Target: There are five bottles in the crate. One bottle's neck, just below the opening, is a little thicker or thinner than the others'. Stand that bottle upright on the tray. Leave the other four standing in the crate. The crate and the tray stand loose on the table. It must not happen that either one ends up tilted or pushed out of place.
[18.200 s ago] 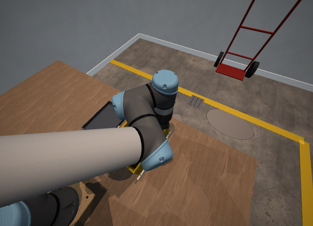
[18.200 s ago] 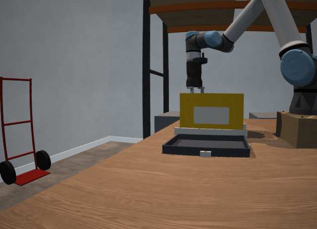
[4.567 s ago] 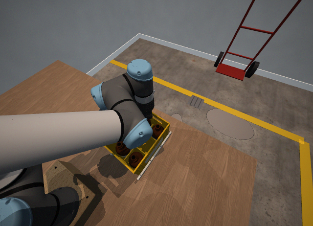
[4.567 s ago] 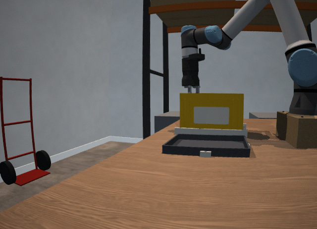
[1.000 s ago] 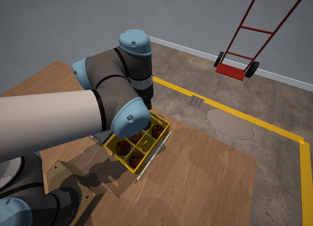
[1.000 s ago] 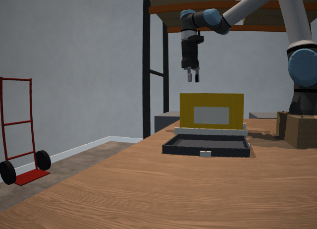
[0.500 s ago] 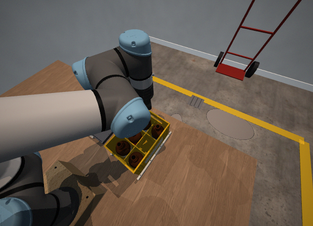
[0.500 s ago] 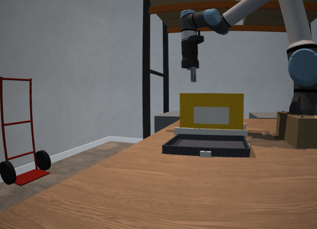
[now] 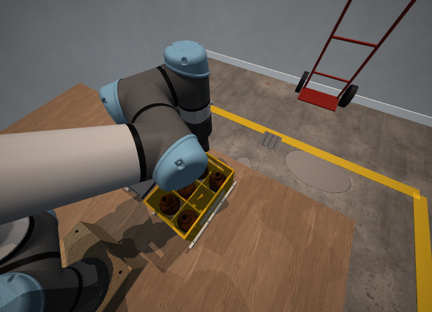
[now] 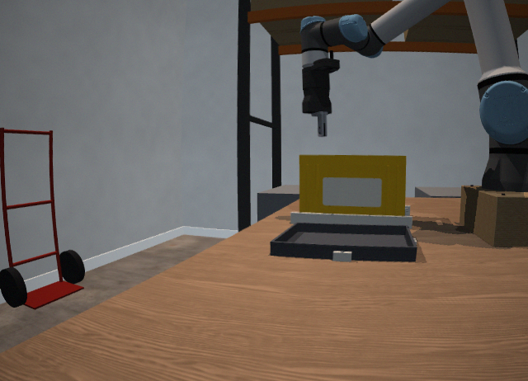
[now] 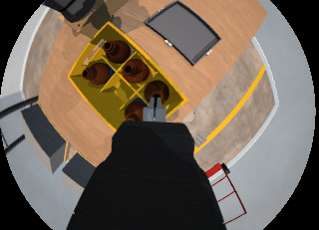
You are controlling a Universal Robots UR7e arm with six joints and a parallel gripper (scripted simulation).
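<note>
Now: the glass bottle 180 mm behind my hand, 150 mm below it and 90 mm to the right of it. Also, from my hand: dark tray: 250 mm to the left, 230 mm below, 110 mm behind; then yellow crate: 160 mm below, 90 mm behind, 40 mm to the right.
</note>
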